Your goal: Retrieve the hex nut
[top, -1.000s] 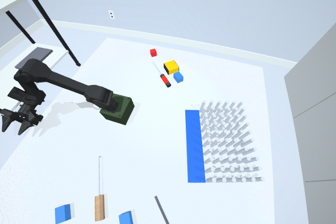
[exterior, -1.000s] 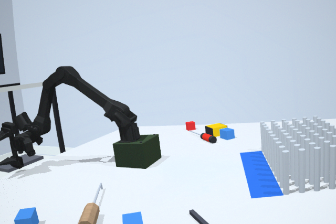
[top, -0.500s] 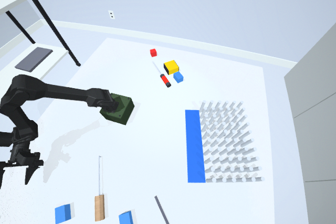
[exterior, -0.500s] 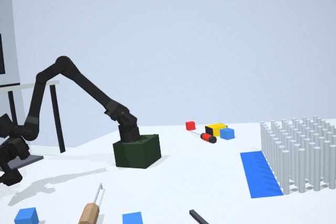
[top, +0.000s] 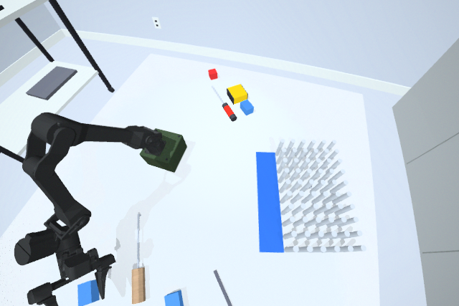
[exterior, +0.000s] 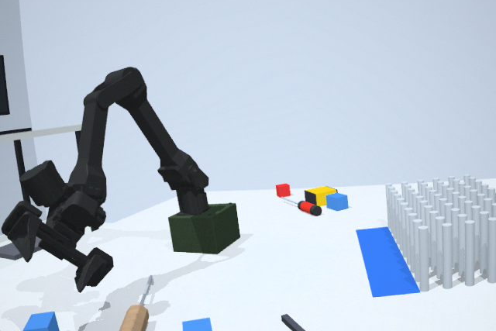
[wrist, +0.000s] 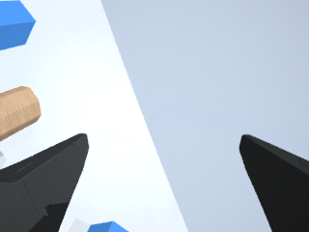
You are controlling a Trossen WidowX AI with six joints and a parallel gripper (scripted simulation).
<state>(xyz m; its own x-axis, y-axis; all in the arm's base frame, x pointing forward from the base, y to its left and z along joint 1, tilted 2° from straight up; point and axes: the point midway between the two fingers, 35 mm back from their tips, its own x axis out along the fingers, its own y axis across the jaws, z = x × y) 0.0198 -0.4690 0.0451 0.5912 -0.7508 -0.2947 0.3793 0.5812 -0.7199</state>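
My gripper tip is now 16 cm to the right of the wooden-handled tool, 11 cm above it and 2 cm short of it. The rest, counted from my gripper tip: hex nut (56 cm ahead, 51 cm to the left, 12 cm below); then blue taped strip (44 cm to the left, 41 cm ahead, 13 cm below); then yellow block (91 cm to the left, 19 cm ahead, 11 cm below).
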